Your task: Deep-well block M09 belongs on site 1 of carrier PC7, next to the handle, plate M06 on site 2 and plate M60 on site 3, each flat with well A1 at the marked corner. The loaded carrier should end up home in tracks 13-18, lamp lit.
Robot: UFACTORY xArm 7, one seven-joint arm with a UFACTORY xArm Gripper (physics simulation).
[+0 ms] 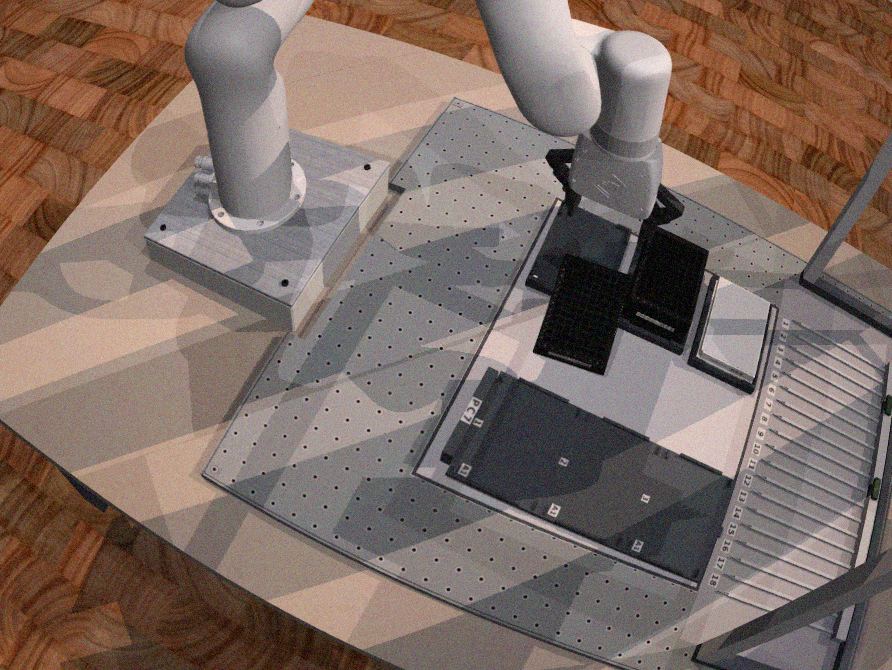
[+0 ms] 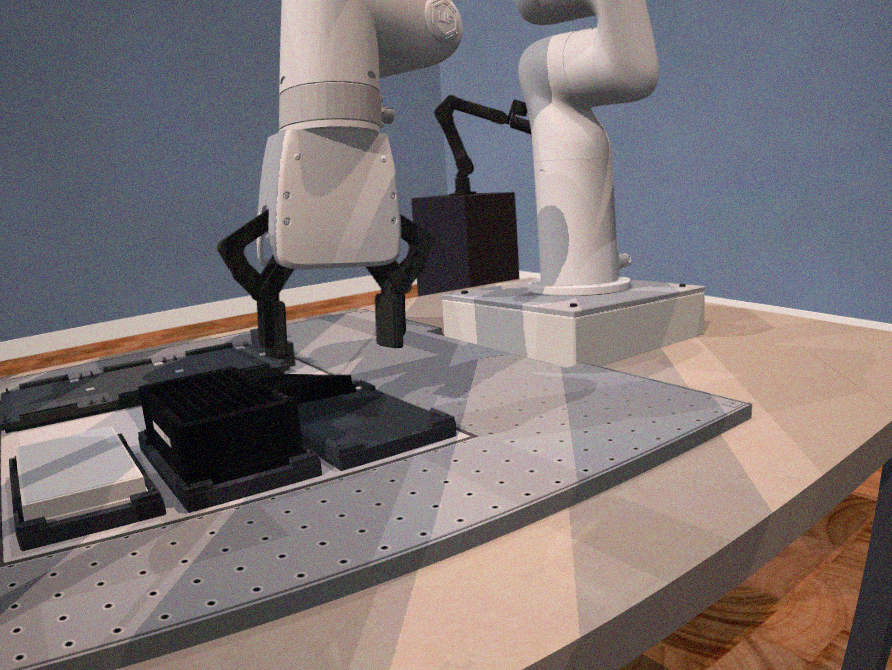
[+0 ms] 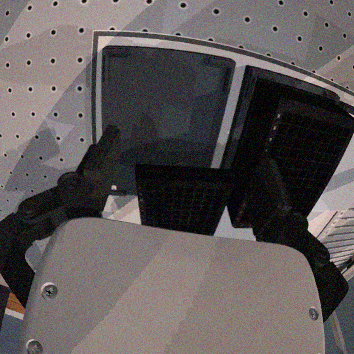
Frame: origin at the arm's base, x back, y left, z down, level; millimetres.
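Where they show: gripper, between the fingertips: point(image 1: 608, 222) point(image 2: 334, 352) point(image 3: 189, 159); arm's base, origin of its link: point(image 1: 256, 193) point(image 2: 580, 288).
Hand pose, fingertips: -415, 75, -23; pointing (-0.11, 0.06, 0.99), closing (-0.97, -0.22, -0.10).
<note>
Things, the pixels of their top centre, and the offset from my fingertips, as dx, dy, dz. Level surfaces: height alone.
- Carrier PC7, centre of its top: point(image 1: 606, 472) point(image 2: 136, 361) -56, -294, +38
- low black well plate, centre of its top: point(image 2: 272, 367) point(image 3: 181, 228) point(image 1: 588, 302) +4, -101, +28
- dark nest, centre of its top: point(image 2: 351, 407) point(image 3: 159, 138) point(image 1: 583, 251) +19, -13, +50
- tall black block, centre of its top: point(image 2: 209, 393) point(image 3: 295, 178) point(image 1: 671, 273) -91, -32, +15
- white-topped plate, centre of its top: point(image 2: 72, 460) point(image 1: 737, 325) point(image 3: 351, 173) -199, -56, +42
- numbered track deck, height of its surface: dz +64
- perforated board, height of its surface: dz +68
Carrier PC7 point(image 1: 533, 403) point(image 2: 57, 400) lies on the pale area with sites 1, 2 and 3 bare, its A1 marks along the outer edge. A low black well plate point(image 1: 582, 313) point(image 2: 324, 386) point(image 3: 182, 200) lies tilted, one end up on the edge of the dark nest point(image 1: 591, 237) point(image 2: 389, 425) point(image 3: 165, 100). A tall black block point(image 1: 667, 277) point(image 2: 216, 432) point(image 3: 315, 155) stands in the middle nest. A white-topped plate point(image 1: 735, 328) point(image 2: 75, 465) sits in the third nest. Plate names are unreadable. My gripper point(image 1: 610, 219) point(image 2: 333, 347) point(image 3: 189, 159) is open and empty above the first nest, beside the tilted plate's raised end.
The numbered track deck point(image 1: 814, 432) is at the right, with small green parts on its far rail and a grey frame point(image 1: 847, 209) rising beside it. The perforated board point(image 1: 346, 411) point(image 2: 504, 447) surrounds the pale area. The robot's base block point(image 1: 266, 259) point(image 2: 634, 324) stands behind.
</note>
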